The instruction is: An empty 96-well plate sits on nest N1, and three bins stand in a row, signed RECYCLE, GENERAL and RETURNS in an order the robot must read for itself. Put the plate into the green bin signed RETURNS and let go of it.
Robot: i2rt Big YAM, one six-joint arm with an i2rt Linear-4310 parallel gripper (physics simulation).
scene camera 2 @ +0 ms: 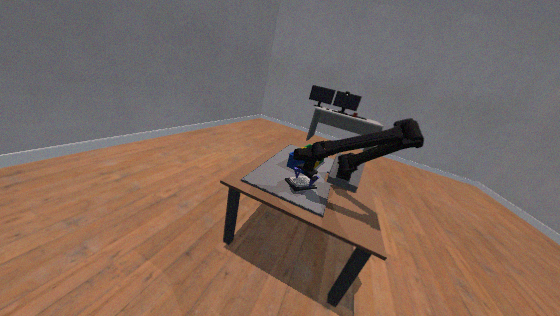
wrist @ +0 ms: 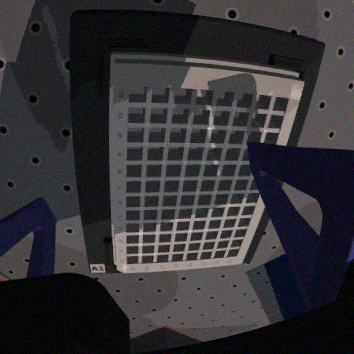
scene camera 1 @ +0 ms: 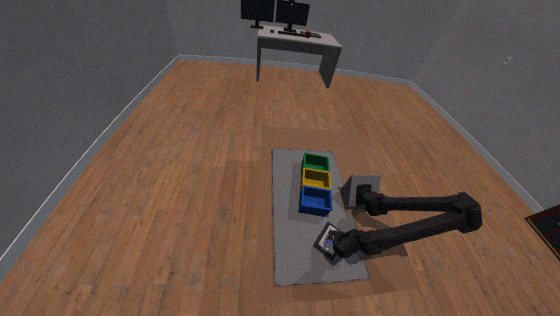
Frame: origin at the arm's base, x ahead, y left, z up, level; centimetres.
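Seen in the pictures: gripper, fingertip midpoint: [scene camera 2: 303,182] [wrist: 142,182]; arm's base at its link origin: [scene camera 2: 344,170] [scene camera 1: 362,194].
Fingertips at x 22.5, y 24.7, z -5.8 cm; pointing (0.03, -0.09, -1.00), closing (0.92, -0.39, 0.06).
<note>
Pixels of each thing's top centre, then the offset from my fingertips to it. "pt": a spot on its surface instead. Level surfaces: height alone.
- white 96-well plate at its top centre: [wrist: 197,193] [scene camera 1: 331,239] [scene camera 2: 301,180] dx +1.3, dy -2.7, dz -0.7 cm
- dark nest at a spot on its surface: [wrist: 90,165] pt dx -2.1, dy +1.3, dz -2.1 cm
- green bin at a spot on its surface: [scene camera 1: 316,162] pt dx -1.4, dy -53.5, dz +0.1 cm
- yellow bin at its top centre: [scene camera 1: 316,178] [scene camera 2: 310,152] dx +4.2, dy -36.1, dz +6.7 cm
- grey perforated mat at its surface level: dz -3.3 cm
The white 96-well plate [scene camera 1: 326,242] [scene camera 2: 300,180] [wrist: 185,175] lies in the dark nest [wrist: 90,165], its A1 label at the near left corner in the wrist view. My gripper [scene camera 2: 305,178] [wrist: 142,182] is open and empty above the plate. Its blue fingers stand at either side, the right fingertip overlapping the plate's right edge in the wrist view. The green bin [scene camera 1: 316,162] is at the far end of the row. No sign can be read on any bin. In scene camera 2 the arm hides most of the green bin.
The yellow bin [scene camera 1: 316,179] stands between the green bin and the blue bin [scene camera 1: 315,201] [scene camera 2: 293,161] [wrist: 286,285], which is nearest the plate. All stand on the grey perforated mat [scene camera 1: 295,265] [scene camera 2: 267,172]. The arm's grey base mount [scene camera 1: 352,192] is beside the row. A desk with monitors stands far behind.
</note>
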